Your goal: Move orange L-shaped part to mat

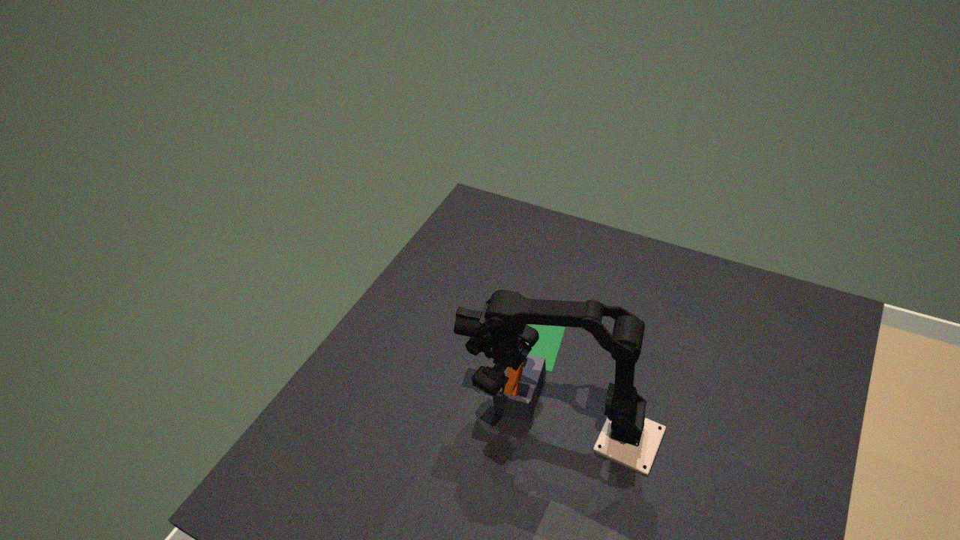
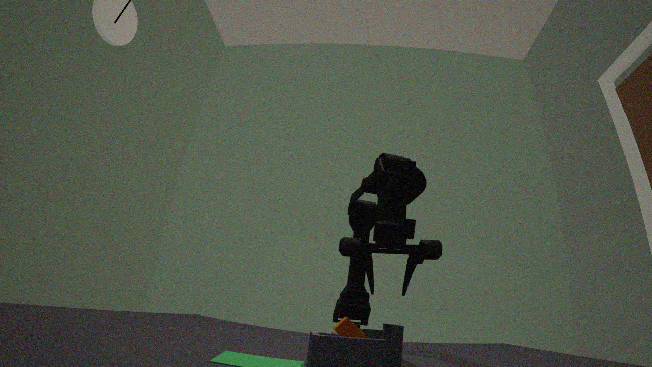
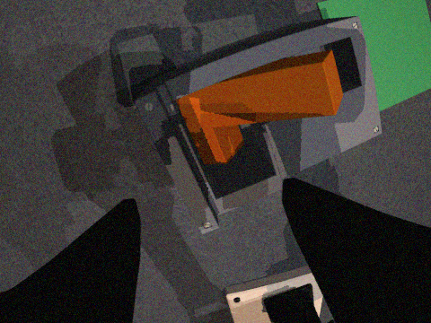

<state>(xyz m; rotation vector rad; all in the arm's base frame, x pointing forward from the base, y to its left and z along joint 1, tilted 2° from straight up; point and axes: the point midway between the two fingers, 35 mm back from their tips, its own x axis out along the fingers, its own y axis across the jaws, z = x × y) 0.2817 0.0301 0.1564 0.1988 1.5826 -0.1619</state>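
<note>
Right now my gripper tip is 1 cm past the orange L-shaped part, 3 cm to the left of it and 10 cm above it. Also, from my gripper tip: green mat: 21 cm to the right, 16 cm below.
</note>
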